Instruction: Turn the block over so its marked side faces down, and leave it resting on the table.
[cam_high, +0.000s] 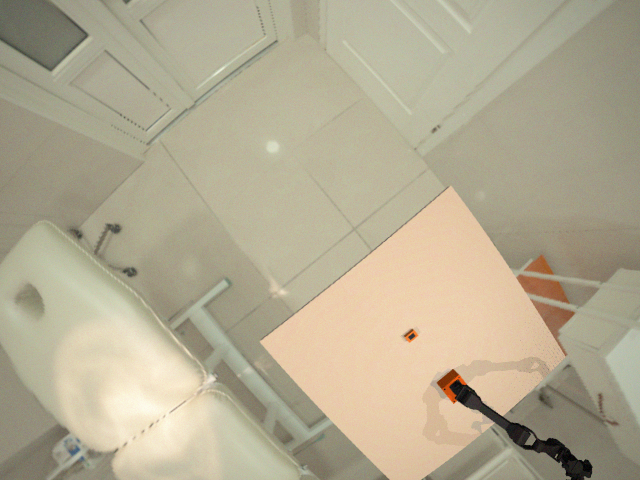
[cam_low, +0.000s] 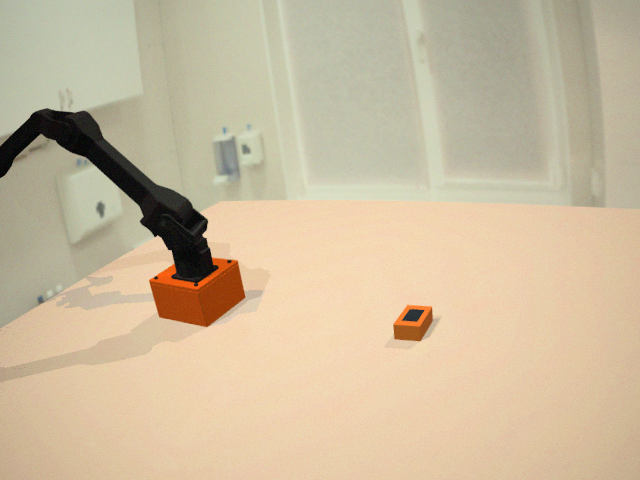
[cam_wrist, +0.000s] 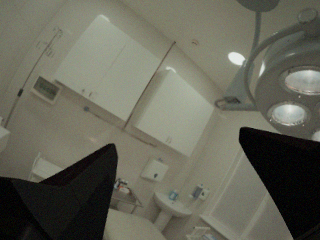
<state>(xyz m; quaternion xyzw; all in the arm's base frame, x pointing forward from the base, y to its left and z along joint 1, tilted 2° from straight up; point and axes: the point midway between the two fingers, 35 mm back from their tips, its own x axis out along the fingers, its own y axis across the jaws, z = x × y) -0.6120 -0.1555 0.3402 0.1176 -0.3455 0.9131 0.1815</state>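
Now: the block 101 cm ahead of my gripper tip, 42 cm below it and 17 cm to the left of it.
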